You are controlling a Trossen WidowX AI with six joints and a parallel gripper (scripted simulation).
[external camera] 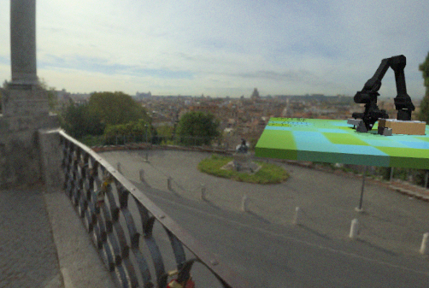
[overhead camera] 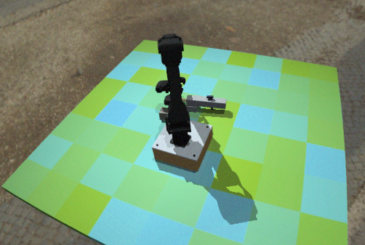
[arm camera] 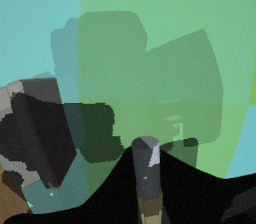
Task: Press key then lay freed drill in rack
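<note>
Right now my gripper tip is 8 cm past the rack and 1 cm to the right of it. Also, from my gripper tip: dark key 16 cm to the right, 4 cm ahead, 3 cm above; grey holder block 13 cm to the right, 4 cm ahead, 2 cm above; drill 4 cm to the right, 3 cm above, 1 cm ahead.
</note>
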